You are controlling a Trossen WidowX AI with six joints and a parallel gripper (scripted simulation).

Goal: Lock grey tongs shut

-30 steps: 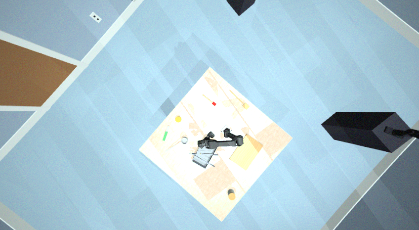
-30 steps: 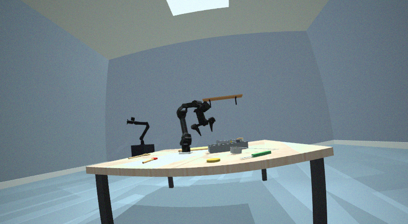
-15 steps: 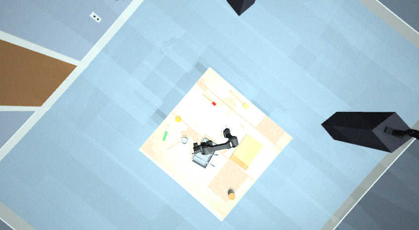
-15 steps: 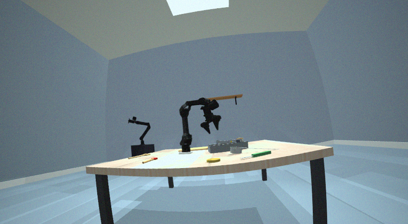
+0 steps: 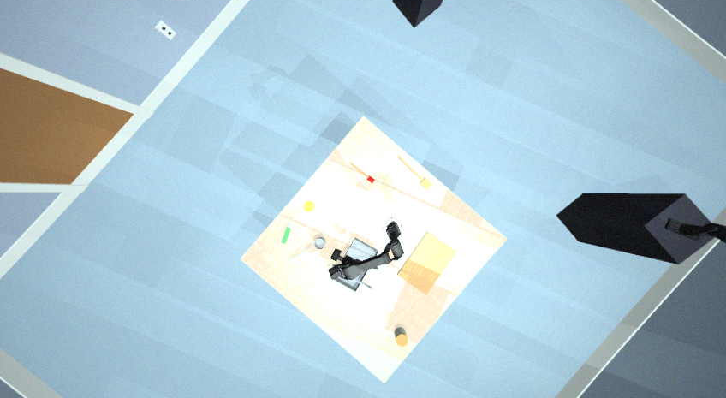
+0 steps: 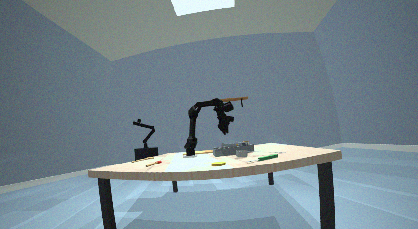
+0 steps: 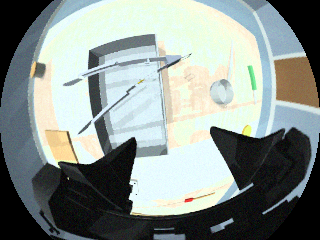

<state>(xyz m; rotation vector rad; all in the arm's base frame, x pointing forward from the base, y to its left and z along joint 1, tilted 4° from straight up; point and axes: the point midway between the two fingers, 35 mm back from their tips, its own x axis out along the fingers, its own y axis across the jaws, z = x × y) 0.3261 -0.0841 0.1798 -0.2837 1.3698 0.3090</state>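
Now: gripper tip 13 cm above the roasting tin, 10 cm to the right of it and 2 cm short of it. Also, from my gripper tip: wooden board 41 cm to the left, 35 cm behind, 15 cm below; then green-handled tool 37 cm to the right, 23 cm ahead, 15 cm below; then red-tipped stick 42 cm behind, 32 cm to the right, 15 cm below.
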